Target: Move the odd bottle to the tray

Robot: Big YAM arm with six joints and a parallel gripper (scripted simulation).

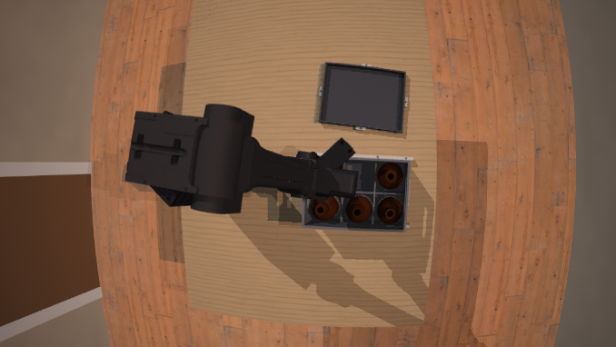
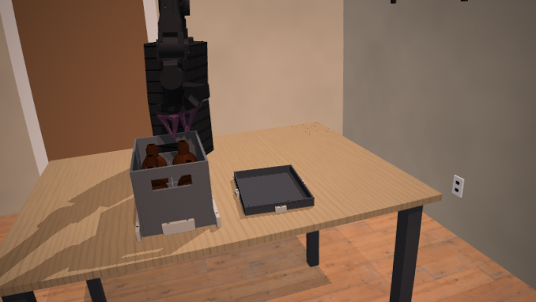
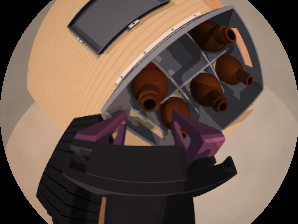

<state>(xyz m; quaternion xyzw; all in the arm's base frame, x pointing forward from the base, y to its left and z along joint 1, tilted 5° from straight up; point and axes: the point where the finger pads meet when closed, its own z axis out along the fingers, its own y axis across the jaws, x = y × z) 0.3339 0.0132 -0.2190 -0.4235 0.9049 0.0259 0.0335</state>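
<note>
Now: the grey crate 9 cm ahead of my hand, 3 cm to the right of it and 11 cm below it. Round my hand: dark tray (7 cm ahead, 24 cm to the left, 18 cm below).
</note>
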